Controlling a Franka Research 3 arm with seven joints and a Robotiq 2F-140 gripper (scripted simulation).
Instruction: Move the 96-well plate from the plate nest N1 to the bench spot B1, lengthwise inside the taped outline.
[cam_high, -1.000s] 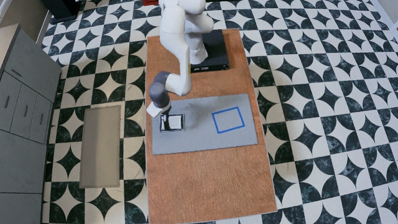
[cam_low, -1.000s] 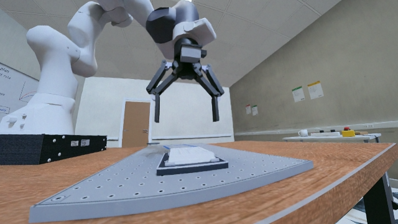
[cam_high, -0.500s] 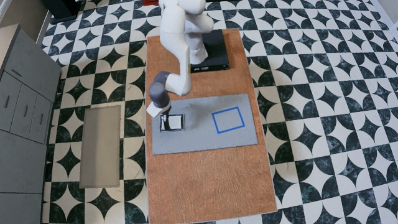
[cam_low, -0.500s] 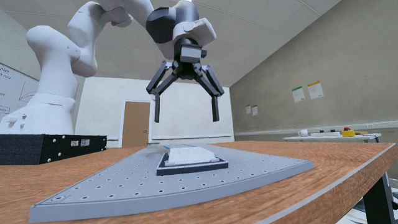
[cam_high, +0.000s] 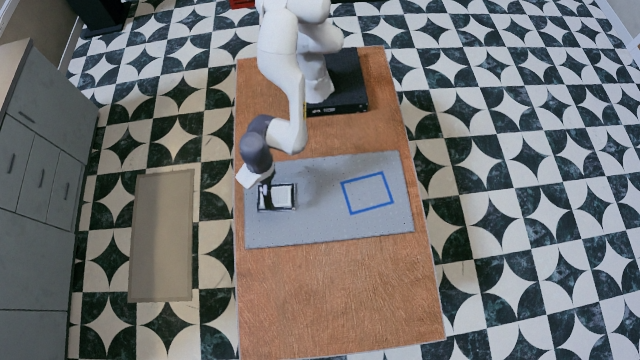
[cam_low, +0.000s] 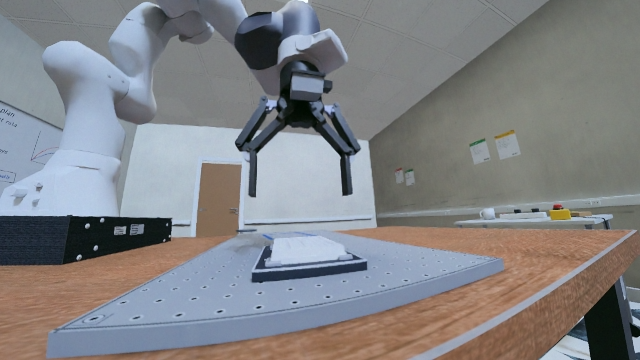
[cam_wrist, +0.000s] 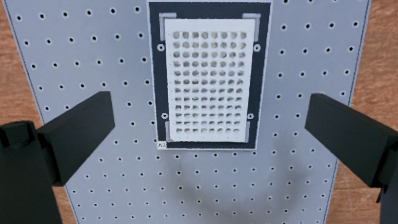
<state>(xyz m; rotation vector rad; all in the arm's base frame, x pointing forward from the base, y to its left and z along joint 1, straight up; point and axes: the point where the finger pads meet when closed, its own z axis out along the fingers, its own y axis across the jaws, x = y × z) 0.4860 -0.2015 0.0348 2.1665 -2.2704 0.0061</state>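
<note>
Right now my hand is 80 mm above the white 96-well plate. Round my hand: dark plate nest 100 mm below.
</note>
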